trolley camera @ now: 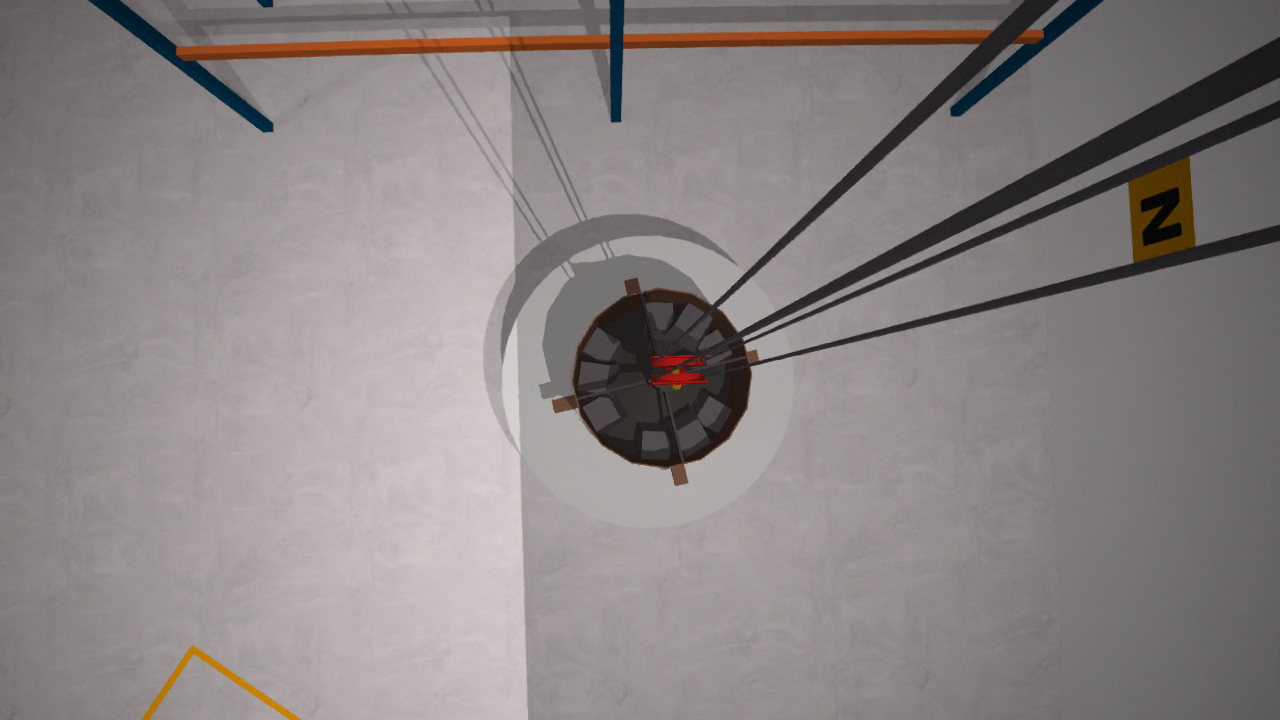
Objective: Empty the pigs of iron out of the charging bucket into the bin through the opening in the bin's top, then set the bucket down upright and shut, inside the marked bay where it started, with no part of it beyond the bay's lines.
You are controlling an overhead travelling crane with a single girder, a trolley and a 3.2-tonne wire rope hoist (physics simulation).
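Note:
The charging bucket (738, 398), round with a dark brown wall and brown lugs, hangs upright over the bin. Several grey pigs of iron (654, 440) lie in a ring inside it, around a dark grey middle. My hook (677, 380), under a red block, is over the bucket's middle and carries it by thin slings running to the lugs. The bin's pale round top (648, 503) shows all around the bucket, with the bucket's shadow on its upper left part. The bin's opening is hidden under the bucket. A corner of the marked bay's yellow line (192, 648) shows at the lower left.
An orange rail (402, 47) with blue posts (615, 80) runs across the top of the view, beyond the bin. A yellow sign with a black letter (1161, 210) is at the right. Dark hoist ropes (939, 228) slant to the upper right.

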